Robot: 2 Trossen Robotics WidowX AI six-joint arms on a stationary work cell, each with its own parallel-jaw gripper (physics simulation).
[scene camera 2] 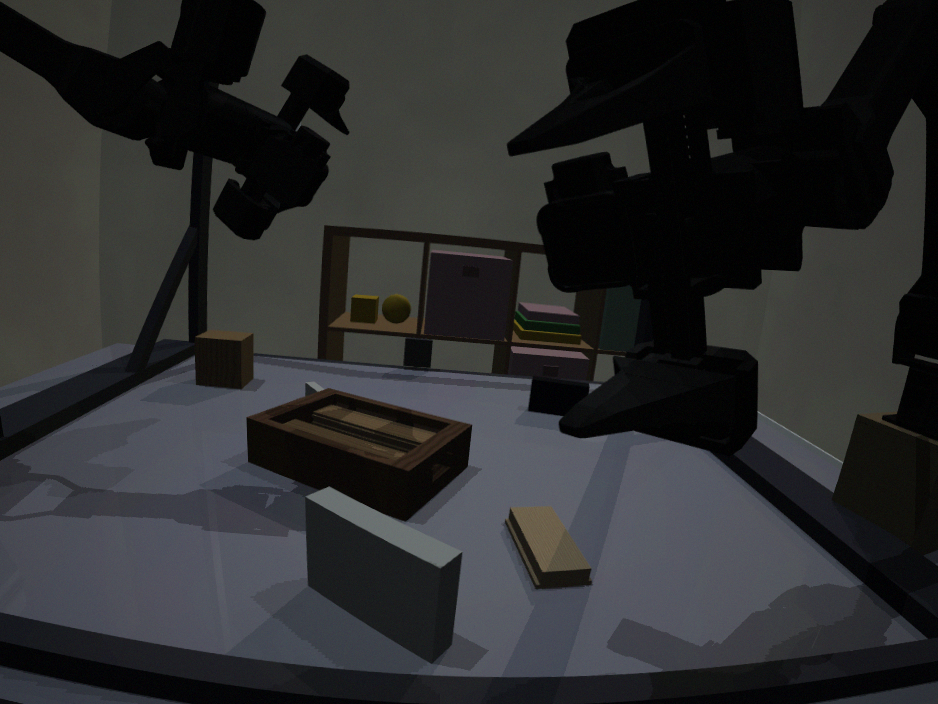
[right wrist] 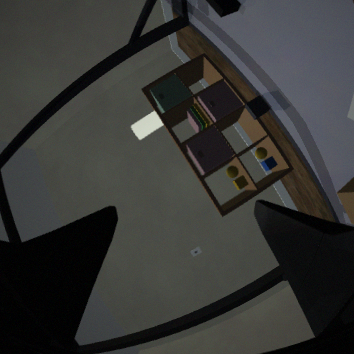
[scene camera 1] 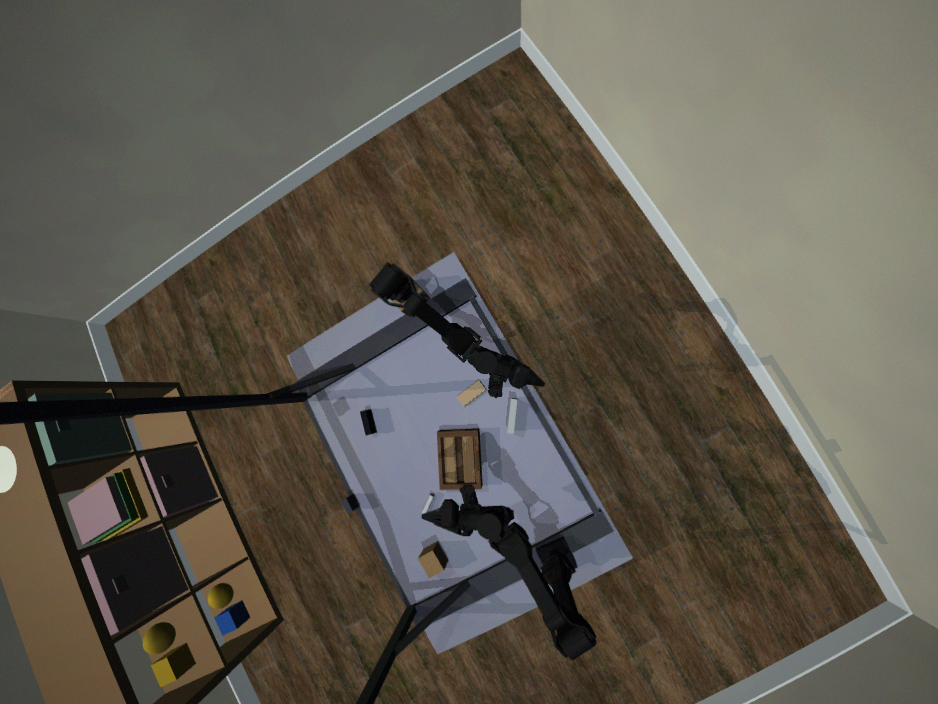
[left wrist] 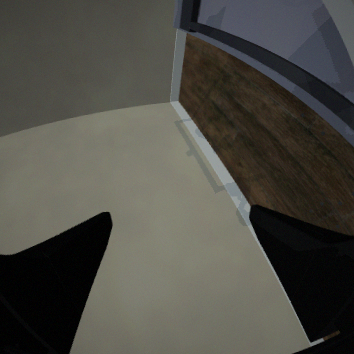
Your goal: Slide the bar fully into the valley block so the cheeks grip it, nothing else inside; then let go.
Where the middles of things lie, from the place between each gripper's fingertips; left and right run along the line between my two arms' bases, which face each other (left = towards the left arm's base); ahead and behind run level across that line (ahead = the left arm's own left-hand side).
I see my right gripper 31 cm above the tan bar (scene camera 2: 552, 559), 25 cm to the right of it and 23 cm short of it. The rest, counted from my right hand: black block (scene camera 2: 552, 396): 34 cm to the left, 29 cm below, 15 cm behind.
Now: left hand 220 mm above the tan bar, 210 mm past it and 80 mm to the right of it. From my left hand the other things lie so: black block (590 mm behind, 210 mm below, 170 mm to the left).
